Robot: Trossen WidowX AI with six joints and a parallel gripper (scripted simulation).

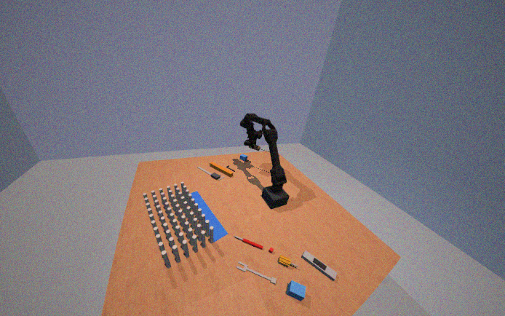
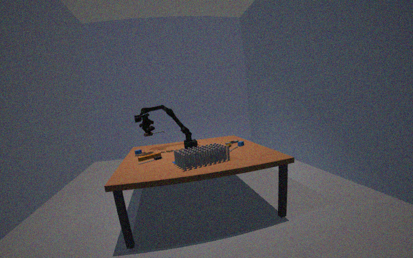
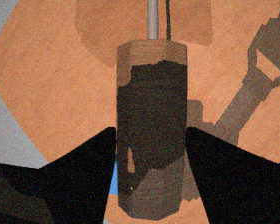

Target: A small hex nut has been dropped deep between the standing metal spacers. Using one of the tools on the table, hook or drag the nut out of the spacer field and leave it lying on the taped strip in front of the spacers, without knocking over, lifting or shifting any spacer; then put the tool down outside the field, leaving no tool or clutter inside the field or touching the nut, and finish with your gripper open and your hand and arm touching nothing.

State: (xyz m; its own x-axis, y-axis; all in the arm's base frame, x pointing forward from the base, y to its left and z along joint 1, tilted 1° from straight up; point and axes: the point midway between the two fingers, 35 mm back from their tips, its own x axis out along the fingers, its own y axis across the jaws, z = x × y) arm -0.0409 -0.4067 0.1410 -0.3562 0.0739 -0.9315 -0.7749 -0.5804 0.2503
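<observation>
Right now the wooden-handled tool is 9 cm to the left of my gripper tip, 6 cm behind it and 1 cm below it. From my gripper tip the other things lie so: blue taped strip (50 cm ahead, 35 cm to the left, 19 cm below); orange bar (27 cm ahead, 17 cm below, 1 cm to the right); black L-key (19 cm ahead, 18 cm below, 3 cm to the right).
</observation>
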